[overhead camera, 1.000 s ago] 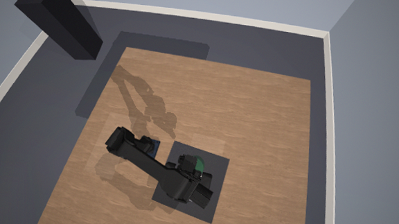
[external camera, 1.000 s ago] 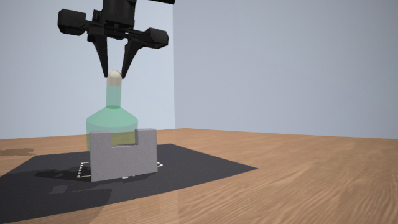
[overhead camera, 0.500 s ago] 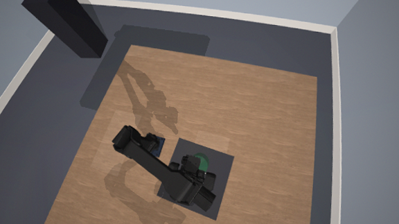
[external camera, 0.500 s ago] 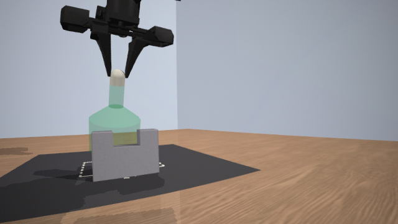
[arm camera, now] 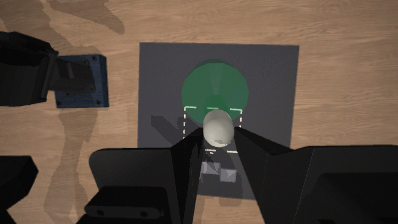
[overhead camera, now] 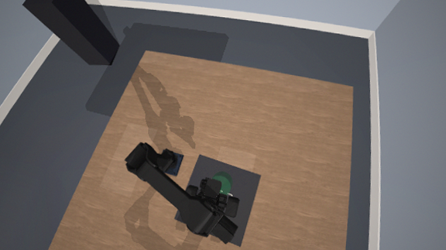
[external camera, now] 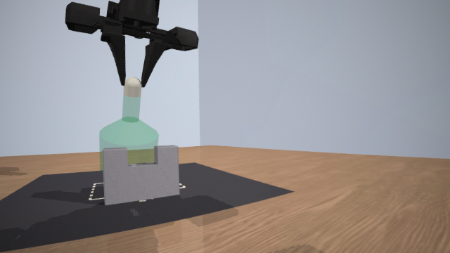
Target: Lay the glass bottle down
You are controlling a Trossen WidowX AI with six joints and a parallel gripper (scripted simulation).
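Right now the green glass bottle is 50 mm below my gripper tip and 20 mm to the left of it. Also, from my gripper tip: dark mat 150 mm below, 10 mm to the right.
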